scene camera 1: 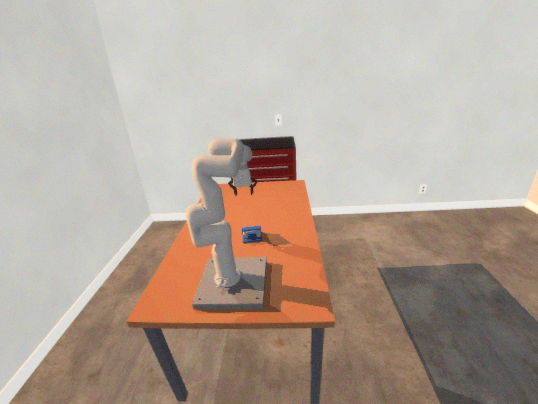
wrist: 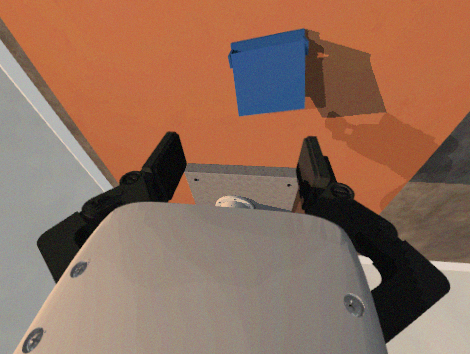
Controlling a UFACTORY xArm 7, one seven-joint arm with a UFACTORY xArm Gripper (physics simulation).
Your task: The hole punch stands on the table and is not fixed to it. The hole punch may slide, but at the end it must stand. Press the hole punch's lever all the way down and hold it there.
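Seen in the pictures: gripper, fingertip midpoint: [scene camera 1: 244, 195] [wrist: 239, 150]; arm's base, origin of the base link: [scene camera 1: 227, 277] [wrist: 234, 206].
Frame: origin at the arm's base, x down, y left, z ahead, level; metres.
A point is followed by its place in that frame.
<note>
A small blue hole punch [scene camera 1: 252, 234] @[x 0.024, y -0.035, z 0.419 m] [wrist: 270, 75] @[x -0.030, y -0.037, z 0.414 m] stands on the orange table [scene camera 1: 285, 210] @[x 0.036, y -0.211, z 0.760 m] [wrist: 150, 75] @[x 0.036, y 0.198, z 0.372 m], in front of the arm's base. In the wrist view it is above the fingers, and its broad blue top faces the camera. Whether its lever is raised cannot be made out clearly. My gripper [scene camera 1: 244, 192] @[x -0.244, y -0.009, z 0.429 m] [wrist: 239, 150] @[x -0.244, y -0.009, z 0.429 m] is open and empty. It hangs high above the table, apart from the hole punch, and farther from the base than the hole punch is.
The grey base plate [scene camera 1: 250, 295] @[x 0.001, y -0.134, z -0.102 m] [wrist: 250, 181] @[x -0.002, y -0.036, z 0.134 m] carries the arm at the table's near end. A red drawer cabinet [scene camera 1: 272, 162] stands behind the table's far end. A dark mat [scene camera 1: 450, 310] lies on the floor to the right.
</note>
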